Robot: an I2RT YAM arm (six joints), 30 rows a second.
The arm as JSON. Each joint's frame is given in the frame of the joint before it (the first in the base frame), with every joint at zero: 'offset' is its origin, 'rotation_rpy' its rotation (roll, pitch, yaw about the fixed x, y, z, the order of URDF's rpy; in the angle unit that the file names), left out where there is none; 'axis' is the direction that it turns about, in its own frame. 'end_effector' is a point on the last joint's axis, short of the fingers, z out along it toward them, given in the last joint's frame.
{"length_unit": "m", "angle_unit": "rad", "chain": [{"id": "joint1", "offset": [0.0, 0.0, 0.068], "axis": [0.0, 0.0, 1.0]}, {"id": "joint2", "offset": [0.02, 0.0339, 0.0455], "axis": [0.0, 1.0, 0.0]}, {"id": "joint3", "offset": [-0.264, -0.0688, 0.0], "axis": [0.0, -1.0, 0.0]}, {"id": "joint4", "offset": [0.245, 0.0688, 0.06], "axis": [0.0, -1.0, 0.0]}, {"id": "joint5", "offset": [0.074, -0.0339, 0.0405], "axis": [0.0, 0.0, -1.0]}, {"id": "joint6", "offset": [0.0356, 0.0, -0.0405], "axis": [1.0, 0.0, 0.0]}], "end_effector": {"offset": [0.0, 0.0, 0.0], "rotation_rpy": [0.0, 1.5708, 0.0]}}
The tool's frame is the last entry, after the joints.
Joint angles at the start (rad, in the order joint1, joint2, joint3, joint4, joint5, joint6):
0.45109, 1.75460, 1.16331, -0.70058, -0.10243, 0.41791
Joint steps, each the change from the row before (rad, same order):
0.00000, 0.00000, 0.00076, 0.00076, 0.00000, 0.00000
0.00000, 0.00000, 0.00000, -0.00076, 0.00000, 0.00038
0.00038, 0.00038, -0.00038, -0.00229, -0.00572, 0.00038
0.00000, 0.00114, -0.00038, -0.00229, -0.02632, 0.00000
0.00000, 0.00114, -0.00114, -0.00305, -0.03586, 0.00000
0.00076, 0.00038, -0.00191, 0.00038, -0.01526, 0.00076
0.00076, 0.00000, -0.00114, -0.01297, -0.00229, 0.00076
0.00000, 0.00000, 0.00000, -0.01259, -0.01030, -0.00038
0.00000, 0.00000, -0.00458, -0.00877, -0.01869, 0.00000
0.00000, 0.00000, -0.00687, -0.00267, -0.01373, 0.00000
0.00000, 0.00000, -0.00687, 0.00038, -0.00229, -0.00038
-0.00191, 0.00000, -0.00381, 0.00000, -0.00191, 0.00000
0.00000, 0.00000, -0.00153, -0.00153, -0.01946, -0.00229
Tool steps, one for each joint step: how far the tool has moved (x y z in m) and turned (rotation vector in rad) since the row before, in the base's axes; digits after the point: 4 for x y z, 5 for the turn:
0.0002, 0.0001, 0.0002, 0.00066, -0.00137, 0.00000
-0.0001, 0.0000, 0.0000, -0.00025, 0.00076, -0.00036
-0.0004, 0.0002, -0.0003, 0.00370, 0.00522, 0.00159
-0.0006, 0.0007, -0.0004, 0.02113, 0.01448, 0.00714
-0.0010, 0.0009, -0.0006, 0.02877, 0.01987, 0.00957
-0.0006, 0.0006, -0.0005, 0.01253, 0.00835, 0.00406
-0.0016, -0.0004, -0.0006, -0.00407, 0.01387, 0.00062
-0.0014, -0.0003, -0.0003, 0.00342, 0.01559, 0.00286
-0.0020, -0.0002, -0.0013, 0.01051, 0.01996, 0.00430
-0.0017, -0.0003, -0.0017, 0.00787, 0.01444, 0.00301
-0.0012, -0.0005, -0.0017, -0.00086, 0.00670, 0.00085
-0.0004, -0.0008, -0.0010, 0.00002, 0.00424, -0.00152
-0.0007, 0.0004, -0.0003, 0.01565, 0.01037, 0.00612

